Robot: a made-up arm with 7 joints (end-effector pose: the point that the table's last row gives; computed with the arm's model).
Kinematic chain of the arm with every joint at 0, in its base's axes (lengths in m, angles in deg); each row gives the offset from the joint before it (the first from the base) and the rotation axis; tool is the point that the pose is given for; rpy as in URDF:
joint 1: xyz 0 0 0.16 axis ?
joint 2: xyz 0 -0.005 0.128 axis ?
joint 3: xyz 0 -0.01 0.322 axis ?
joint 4: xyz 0 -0.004 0.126 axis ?
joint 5: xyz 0 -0.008 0.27 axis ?
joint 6: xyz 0 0 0.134 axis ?
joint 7: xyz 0 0 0.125 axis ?
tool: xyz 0 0 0 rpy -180 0 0
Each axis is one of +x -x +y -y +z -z.
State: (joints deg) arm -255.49 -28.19 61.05 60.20 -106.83 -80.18 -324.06
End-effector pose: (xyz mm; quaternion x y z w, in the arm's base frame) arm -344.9 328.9 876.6 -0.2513 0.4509 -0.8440 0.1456
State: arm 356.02 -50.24 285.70 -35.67 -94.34 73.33 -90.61
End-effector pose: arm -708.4 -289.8 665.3 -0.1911 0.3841 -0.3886 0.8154
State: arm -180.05 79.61 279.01 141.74 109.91 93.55 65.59
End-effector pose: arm -191.2 -240.2 148.9 -0.2230 0.0145 -0.9450 0.2389
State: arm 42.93 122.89 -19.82 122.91 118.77 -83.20 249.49
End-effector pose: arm 123.9 136.4 -29.0 0.3357 -0.8372 0.2552 0.3482
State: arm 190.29 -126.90 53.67 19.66 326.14 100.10 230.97
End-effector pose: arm 743.2 30.3 -33.4 0.9267 -0.3443 -0.0608 0.1381
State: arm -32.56 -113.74 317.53 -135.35 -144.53 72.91 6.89
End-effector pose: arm 95.1 -99.6 63.6 -0.0547 -0.7714 0.6193 0.1357
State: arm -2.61 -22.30 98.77 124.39 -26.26 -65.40 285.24
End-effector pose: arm -202.3 -444.0 493.5 -0.7730 0.0790 -0.3428 0.5279
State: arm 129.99 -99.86 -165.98 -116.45 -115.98 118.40 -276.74
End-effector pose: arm 58.2 332.0 498.6 0.3012 0.2019 0.5876 0.7233
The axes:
joint 1: -z
joint 2: +y
joint 3: -z
joint 4: +y
joint 5: -z
joint 6: +y
joint 7: -z

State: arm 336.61 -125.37 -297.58 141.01 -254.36 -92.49 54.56
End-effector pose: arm -128.7 -234.3 383.3 -0.6758 0.6210 -0.3969 0.0136
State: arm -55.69 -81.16 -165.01 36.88 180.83 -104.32 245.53
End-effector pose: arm -468.9 -543.0 88.9 0.0889 -0.3674 0.7731 0.5093
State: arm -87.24 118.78 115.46 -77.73 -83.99 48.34 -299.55
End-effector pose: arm -360.4 376.3 -224.7 -0.0634 0.1742 0.3918 0.9012
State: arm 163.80 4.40 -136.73 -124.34 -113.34 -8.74 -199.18
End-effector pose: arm -419.8 185.3 418.0 -0.3956 0.2509 -0.8607 0.1995
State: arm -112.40 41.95 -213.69 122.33 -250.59 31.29 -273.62
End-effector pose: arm 251.7 -86.0 705.2 -0.6233 -0.5596 -0.1574 0.5231
